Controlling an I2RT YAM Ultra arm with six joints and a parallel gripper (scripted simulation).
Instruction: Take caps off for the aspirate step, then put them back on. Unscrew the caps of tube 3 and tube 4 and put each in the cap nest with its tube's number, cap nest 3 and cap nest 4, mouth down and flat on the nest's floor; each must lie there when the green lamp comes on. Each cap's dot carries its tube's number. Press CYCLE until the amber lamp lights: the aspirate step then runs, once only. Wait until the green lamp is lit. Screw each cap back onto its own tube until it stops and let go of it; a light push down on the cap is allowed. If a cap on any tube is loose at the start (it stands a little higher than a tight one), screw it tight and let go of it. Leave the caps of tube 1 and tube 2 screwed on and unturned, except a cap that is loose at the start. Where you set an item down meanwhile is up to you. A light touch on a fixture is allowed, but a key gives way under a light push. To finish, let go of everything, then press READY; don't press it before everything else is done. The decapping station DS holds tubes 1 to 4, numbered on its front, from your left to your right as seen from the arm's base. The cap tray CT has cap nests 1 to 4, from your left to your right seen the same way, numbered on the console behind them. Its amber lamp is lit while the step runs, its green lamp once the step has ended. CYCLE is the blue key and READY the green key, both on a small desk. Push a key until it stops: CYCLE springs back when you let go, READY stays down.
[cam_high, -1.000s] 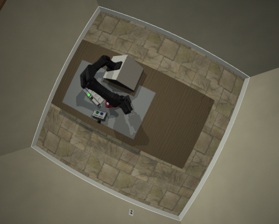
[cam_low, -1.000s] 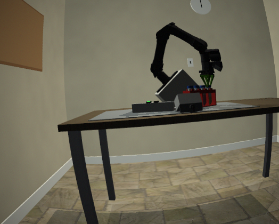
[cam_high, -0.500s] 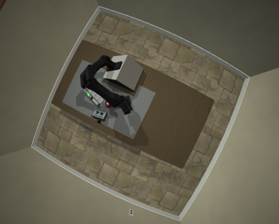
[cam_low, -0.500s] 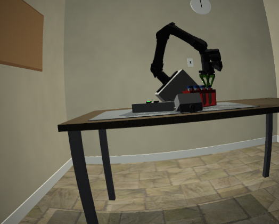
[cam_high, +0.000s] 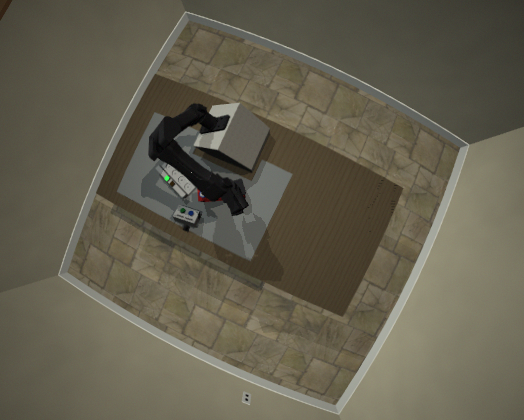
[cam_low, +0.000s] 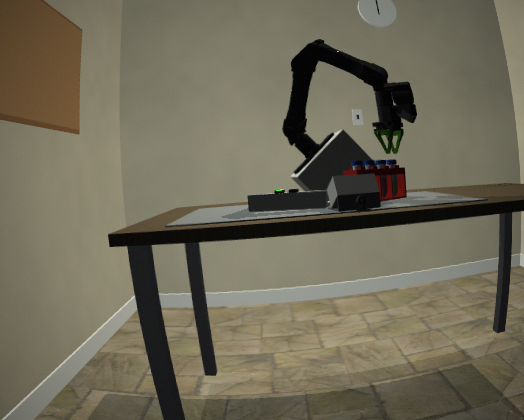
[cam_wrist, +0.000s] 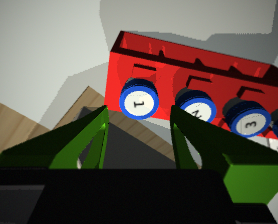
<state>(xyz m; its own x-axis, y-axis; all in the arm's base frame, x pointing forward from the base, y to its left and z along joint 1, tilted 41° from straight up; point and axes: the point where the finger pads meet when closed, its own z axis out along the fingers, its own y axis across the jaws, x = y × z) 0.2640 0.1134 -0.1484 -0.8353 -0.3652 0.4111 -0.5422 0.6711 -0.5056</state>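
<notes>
Now: hand 3 cm above the cap 1. Round my hand: cap 3: 3 cm ahead, 10 cm to the right, 3 cm below; then cap 4: 5 cm ahead, 15 cm to the right, 3 cm below; then cap 2: 1 cm ahead, 5 cm to the right, 3 cm below.
</notes>
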